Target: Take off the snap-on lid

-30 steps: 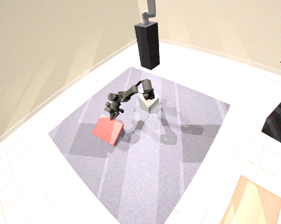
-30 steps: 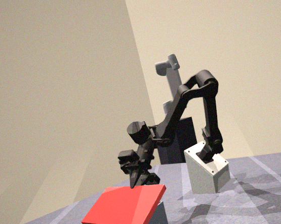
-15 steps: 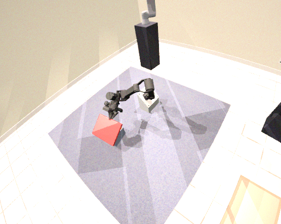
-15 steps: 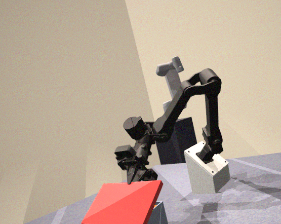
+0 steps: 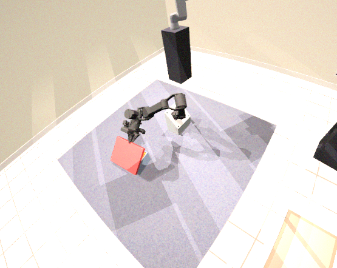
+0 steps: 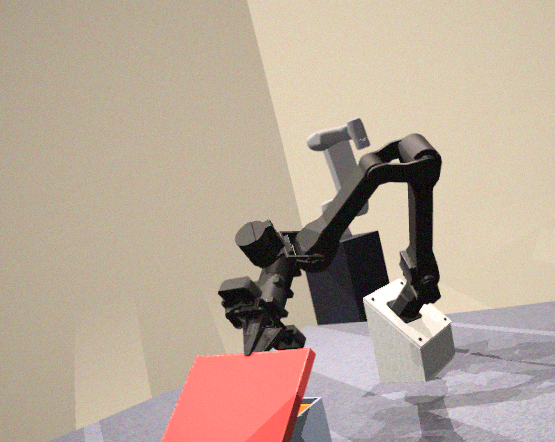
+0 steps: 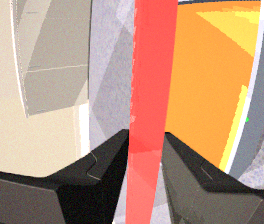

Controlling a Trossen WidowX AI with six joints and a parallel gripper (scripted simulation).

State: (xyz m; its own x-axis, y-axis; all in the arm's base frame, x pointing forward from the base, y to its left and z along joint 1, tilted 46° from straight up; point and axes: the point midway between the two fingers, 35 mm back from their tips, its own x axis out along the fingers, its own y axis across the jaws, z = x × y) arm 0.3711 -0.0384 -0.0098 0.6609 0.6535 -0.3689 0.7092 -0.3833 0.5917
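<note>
Now: the red lid 7 cm ahead of my gripper tip, 5 cm below it and 2 cm to the left of it. Round my gripper tip: grey storage box (13 cm below, 4 cm ahead, 1 cm to the left).
</note>
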